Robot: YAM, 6 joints.
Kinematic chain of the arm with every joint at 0, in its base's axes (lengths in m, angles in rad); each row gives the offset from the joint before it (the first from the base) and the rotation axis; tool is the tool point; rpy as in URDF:
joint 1: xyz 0 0 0.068 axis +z
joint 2: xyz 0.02 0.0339 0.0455 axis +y
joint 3: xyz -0.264 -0.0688 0 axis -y
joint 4: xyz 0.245 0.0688 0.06 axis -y
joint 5: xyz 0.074 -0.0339 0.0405 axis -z
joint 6: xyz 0.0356 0 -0.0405 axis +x
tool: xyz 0 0 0 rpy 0 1.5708 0
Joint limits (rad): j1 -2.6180..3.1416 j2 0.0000..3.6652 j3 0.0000..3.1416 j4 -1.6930..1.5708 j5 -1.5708..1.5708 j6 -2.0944..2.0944
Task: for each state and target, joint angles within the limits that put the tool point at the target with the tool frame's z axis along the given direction. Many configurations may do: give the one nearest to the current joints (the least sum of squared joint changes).
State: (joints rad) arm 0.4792 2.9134 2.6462 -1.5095 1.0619 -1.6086
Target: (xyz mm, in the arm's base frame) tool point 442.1 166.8 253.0 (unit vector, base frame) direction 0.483 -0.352 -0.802
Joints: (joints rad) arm 0.3994 2.2424 2.1232 -1.0848 0.5375 -1.6086
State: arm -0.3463 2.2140 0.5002 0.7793 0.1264 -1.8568
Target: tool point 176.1 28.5 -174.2 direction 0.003 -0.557 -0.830
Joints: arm 0.2680 2.9402 0.7921 0.4049 0.5682 -1.8568
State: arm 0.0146 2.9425 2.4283 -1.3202 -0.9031 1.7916
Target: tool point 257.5 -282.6 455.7 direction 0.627 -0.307 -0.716
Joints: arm -0.8573 2.0560 2.6642 -1.4477 -0.2766 1.7916
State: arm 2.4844 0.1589 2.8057 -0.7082 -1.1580 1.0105
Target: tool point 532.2 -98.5 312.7 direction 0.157 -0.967 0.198
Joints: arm 3.0205 0.4097 3.1377 -0.2146 -1.2269 1.0105
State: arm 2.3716 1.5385 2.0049 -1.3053 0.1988 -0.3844
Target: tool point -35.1 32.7 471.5 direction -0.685 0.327 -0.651
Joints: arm 2.0414 0.9204 1.7855 -1.6895 -0.4806 -0.3844
